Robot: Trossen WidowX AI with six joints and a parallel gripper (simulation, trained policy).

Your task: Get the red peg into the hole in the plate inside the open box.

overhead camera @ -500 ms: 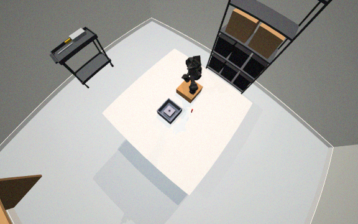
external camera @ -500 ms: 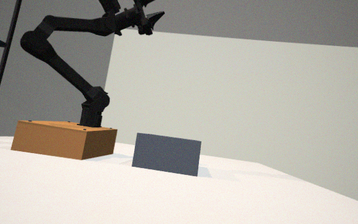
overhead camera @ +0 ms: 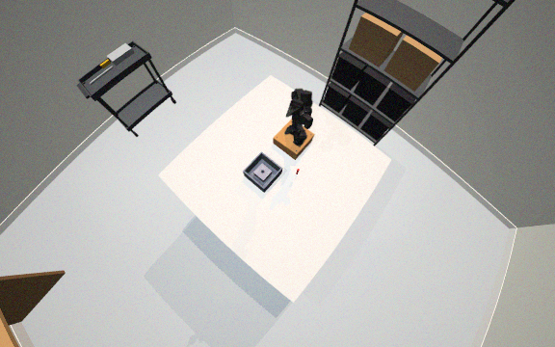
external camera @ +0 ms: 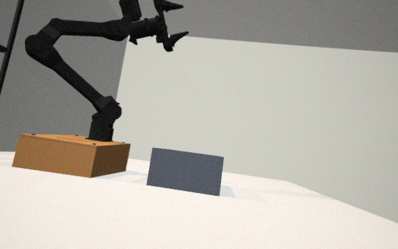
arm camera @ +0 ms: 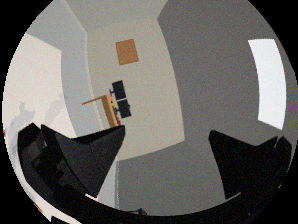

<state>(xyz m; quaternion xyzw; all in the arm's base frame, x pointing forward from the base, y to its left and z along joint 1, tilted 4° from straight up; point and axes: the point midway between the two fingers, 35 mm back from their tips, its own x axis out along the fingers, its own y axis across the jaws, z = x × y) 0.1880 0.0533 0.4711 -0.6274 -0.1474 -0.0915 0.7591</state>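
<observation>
My gripper tip is now 7 cm past the red peg, 11 cm to the right of it and 54 cm above it. Also, from my gripper tip: light grey plate (10 cm ahead, 7 cm to the right, 53 cm below); then dark grey box (10 cm ahead, 7 cm to the right, 55 cm below).
</observation>
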